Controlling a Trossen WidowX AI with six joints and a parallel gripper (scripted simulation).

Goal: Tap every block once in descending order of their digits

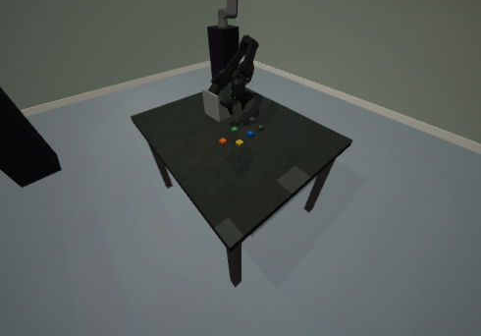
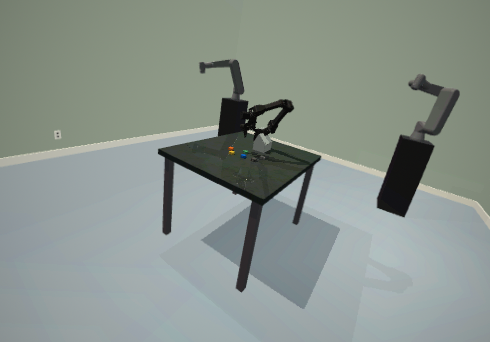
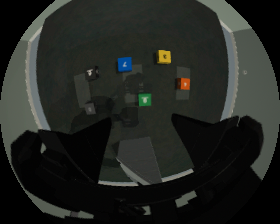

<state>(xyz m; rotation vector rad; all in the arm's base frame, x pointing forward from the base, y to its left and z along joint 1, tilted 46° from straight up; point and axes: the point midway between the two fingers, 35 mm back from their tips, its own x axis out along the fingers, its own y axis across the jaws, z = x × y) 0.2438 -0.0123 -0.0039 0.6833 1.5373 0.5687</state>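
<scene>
The green block lies 20 mm to the right of my gripper tip and 120 mm below it. Also, from my gripper tip: yellow block (110 mm ahead, 80 mm to the right, 120 mm below); then dark block (90 mm ahead, 110 mm to the left, 120 mm below); then blue block (90 mm ahead, 20 mm to the left, 120 mm below).
</scene>
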